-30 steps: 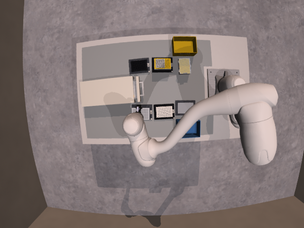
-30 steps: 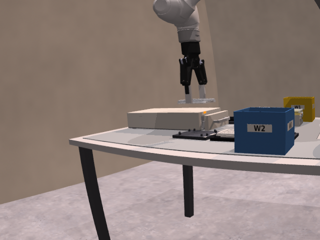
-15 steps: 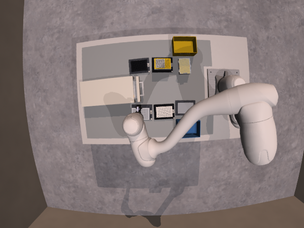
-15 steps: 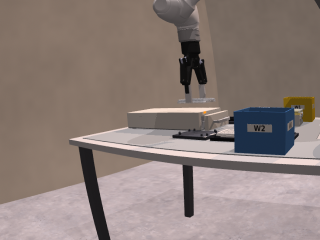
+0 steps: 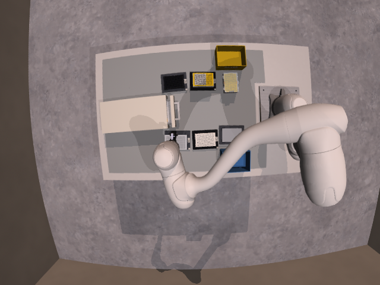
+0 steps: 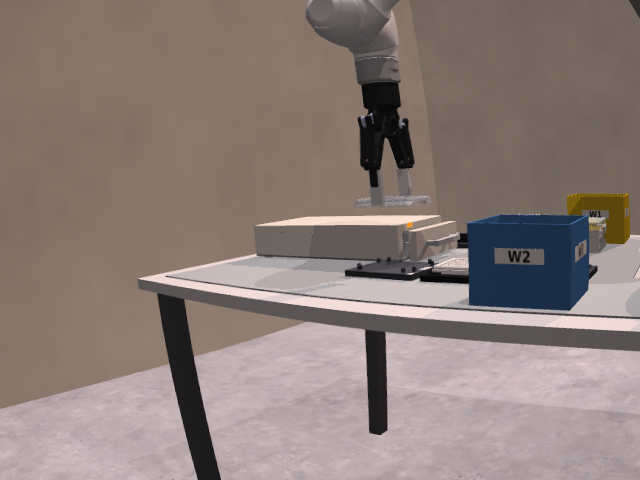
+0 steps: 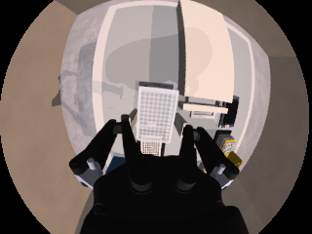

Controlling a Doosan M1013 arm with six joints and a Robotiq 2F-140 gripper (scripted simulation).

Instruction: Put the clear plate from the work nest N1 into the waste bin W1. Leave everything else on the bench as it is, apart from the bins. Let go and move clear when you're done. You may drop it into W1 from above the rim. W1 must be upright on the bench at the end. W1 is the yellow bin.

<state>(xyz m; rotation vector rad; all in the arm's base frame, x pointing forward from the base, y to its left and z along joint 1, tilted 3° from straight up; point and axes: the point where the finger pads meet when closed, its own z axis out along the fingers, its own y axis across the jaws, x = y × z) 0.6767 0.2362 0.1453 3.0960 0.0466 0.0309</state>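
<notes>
The clear plate is 20 mm below my hand. Round my hand: blue bin W2: 370 mm behind, 120 mm below, 110 mm to the left; then white plate: 180 mm behind, 140 mm below, 10 mm to the right; then black plate: 370 mm to the right, 140 mm below, 30 mm ahead.
</notes>
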